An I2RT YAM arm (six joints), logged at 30 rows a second.
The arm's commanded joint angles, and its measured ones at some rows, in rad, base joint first. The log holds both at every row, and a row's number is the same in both.
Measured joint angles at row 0:
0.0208, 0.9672, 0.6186, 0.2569, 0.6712, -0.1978
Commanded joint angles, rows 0 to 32:
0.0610, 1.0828, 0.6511, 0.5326, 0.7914, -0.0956
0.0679, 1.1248, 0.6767, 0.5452, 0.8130, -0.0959
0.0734, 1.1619, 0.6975, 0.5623, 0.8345, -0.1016
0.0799, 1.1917, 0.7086, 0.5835, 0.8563, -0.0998
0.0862, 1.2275, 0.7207, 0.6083, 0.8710, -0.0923
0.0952, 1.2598, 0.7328, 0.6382, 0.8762, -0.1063
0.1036, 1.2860, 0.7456, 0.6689, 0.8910, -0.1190
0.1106, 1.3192, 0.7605, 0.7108, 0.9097, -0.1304
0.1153, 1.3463, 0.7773, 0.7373, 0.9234, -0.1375
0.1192, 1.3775, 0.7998, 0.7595, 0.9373, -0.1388
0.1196, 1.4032, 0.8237, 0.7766, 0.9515, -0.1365
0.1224, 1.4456, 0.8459, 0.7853, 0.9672, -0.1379
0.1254, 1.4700, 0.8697, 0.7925, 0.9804, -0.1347
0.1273, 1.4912, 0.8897, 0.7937, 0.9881, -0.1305
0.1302, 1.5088, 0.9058, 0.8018, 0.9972, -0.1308
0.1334, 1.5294, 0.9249, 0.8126, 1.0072, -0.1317
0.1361, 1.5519, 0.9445, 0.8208, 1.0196, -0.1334
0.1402, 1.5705, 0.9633, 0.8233, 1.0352, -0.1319
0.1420, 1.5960, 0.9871, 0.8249, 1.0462, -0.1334
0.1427, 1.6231, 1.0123, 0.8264, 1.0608, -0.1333
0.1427, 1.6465, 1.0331, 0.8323, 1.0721, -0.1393
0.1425, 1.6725, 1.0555, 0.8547, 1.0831, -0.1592
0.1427, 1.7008, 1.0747, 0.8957, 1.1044, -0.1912
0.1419, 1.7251, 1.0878, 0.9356, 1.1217, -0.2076
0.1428, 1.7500, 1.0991, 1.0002, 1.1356, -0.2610
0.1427, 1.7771, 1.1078, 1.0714, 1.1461, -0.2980
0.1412, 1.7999, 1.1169, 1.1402, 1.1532, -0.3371
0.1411, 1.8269, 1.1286, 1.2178, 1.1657, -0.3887
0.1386, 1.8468, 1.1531, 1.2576, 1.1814, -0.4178
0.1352, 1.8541, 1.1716, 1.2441, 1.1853, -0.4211
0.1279, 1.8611, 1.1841, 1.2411, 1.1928, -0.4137
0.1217, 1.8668, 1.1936, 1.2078, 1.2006, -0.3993
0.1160, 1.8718, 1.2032, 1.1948, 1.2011, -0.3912
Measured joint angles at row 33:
0.1322, 1.8843, 1.0901, 1.0893, 1.1515, -0.3553
